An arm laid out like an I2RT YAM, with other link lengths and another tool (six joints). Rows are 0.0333 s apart.
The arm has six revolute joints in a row. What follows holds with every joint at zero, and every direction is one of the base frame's.
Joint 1 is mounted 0.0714 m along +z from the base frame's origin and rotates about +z.
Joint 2 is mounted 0.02 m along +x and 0.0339 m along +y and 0.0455 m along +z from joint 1 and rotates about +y.
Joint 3 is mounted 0.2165 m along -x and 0.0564 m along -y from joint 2 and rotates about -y.
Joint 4 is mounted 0.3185 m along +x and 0.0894 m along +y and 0.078 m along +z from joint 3 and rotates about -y.
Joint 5 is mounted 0.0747 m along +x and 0.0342 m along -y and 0.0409 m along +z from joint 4 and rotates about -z.
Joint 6 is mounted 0.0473 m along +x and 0.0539 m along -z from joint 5 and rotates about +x.
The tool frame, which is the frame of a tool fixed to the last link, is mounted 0.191 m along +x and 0.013 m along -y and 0.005 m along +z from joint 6; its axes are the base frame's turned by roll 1.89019, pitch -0.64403 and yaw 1.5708 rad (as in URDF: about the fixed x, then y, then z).
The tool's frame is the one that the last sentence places.
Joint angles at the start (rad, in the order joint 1, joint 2, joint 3, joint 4, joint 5, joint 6):
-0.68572, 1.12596, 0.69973, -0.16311, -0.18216, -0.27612
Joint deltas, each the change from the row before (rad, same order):
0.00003, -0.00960, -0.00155, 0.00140, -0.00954, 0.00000
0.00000, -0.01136, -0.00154, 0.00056, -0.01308, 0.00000
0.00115, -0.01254, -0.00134, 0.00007, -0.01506, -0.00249
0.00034, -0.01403, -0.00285, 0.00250, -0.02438, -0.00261
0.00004, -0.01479, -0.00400, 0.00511, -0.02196, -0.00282
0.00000, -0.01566, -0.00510, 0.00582, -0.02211, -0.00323
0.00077, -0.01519, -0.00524, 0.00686, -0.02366, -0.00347
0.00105, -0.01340, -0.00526, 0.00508, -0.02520, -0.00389
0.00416, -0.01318, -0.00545, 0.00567, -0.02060, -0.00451
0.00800, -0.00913, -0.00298, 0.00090, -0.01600, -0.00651
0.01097, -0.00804, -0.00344, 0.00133, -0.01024, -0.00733
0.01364, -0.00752, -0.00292, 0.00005, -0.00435, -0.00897
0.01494, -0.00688, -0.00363, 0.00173, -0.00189, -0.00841
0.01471, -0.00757, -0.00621, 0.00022, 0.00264, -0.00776
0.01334, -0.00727, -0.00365, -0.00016, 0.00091, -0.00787
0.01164, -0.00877, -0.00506, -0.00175, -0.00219, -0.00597
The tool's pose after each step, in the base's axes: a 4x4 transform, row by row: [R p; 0 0 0 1], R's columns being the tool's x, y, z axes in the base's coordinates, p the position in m. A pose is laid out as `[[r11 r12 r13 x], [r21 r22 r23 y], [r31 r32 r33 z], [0 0 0 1]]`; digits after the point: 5 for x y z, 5 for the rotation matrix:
[[0.61744 0.44301 0.65001 0.43347], [0.67834 -0.71825 -0.15483 -0.26786], [0.39828 0.53652 -0.74399 0.07920], [0 0 0 1]]
[[0.60491 0.44410 0.66095 0.43523], [0.68548 -0.71280 -0.14842 -0.26531], [0.40521 0.54285 -0.73561 0.08422], [0 0 0 1]]
[[0.58916 0.44779 0.67259 0.43748], [0.69570 -0.70449 -0.14036 -0.26179], [0.41098 0.55061 -0.72658 0.08988], [0 0 0 1]]
[[0.56601 0.45362 0.68838 0.44060], [0.70899 -0.69393 -0.12568 -0.25671], [0.42068 0.55919 -0.71438 0.09624], [0 0 0 1]]
[[0.54363 0.45716 0.70390 0.44334], [0.72179 -0.68264 -0.11410 -0.25228], [0.42835 0.57010 -0.70108 0.10297], [0 0 0 1]]
[[0.52049 0.46046 0.71907 0.44585], [0.73476 -0.67055 -0.10246 -0.24767], [0.43499 0.58167 -0.68734 0.10969], [0 0 0 1]]
[[0.49495 0.46450 0.73435 0.44863], [0.74852 -0.65713 -0.08885 -0.24235], [0.44129 0.59365 -0.67293 0.11645], [0 0 0 1]]
[[0.46866 0.47083 0.74745 0.45123], [0.76168 -0.64394 -0.07195 -0.23630], [0.44744 0.60304 -0.66041 0.12194], [0 0 0 1]]
[[0.44308 0.47715 0.75895 0.45398], [0.77506 -0.62933 -0.05683 -0.22977], [0.45052 0.61341 -0.64866 0.12724], [0 0 0 1]]
[[0.41973 0.48752 0.76560 0.45687], [0.78788 -0.61449 -0.04064 -0.22229], [0.45064 0.62026 -0.64203 0.13068], [0 0 0 1]]
[[0.39871 0.49794 0.77012 0.45977], [0.80031 -0.59898 -0.02706 -0.21465], [0.44781 0.62712 -0.63733 0.13325], [0 0 0 1]]
[[0.38029 0.50857 0.77249 0.46257], [0.81269 -0.58245 -0.01662 -0.20698], [0.44149 0.63412 -0.63481 0.13535], [0 0 0 1]]
[[0.36264 0.51823 0.77455 0.46542], [0.82444 -0.56590 -0.00737 -0.19929], [0.43450 0.64125 -0.63246 0.13708], [0 0 0 1]]
[[0.35019 0.52735 0.77413 0.46725], [0.83374 -0.55216 -0.00101 -0.19233], [0.42691 0.64578 -0.63303 0.13701], [0 0 0 1]]
[[0.33653 0.53504 0.77491 0.46915], [0.84309 -0.53775 0.00515 -0.18582], [0.41947 0.65158 -0.63205 0.13828], [0 0 0 1]]
[[0.32250 0.54274 0.77552 0.47046], [0.85074 -0.52540 0.01392 -0.17914], [0.41501 0.65528 -0.63117 0.13907], [0 0 0 1]]

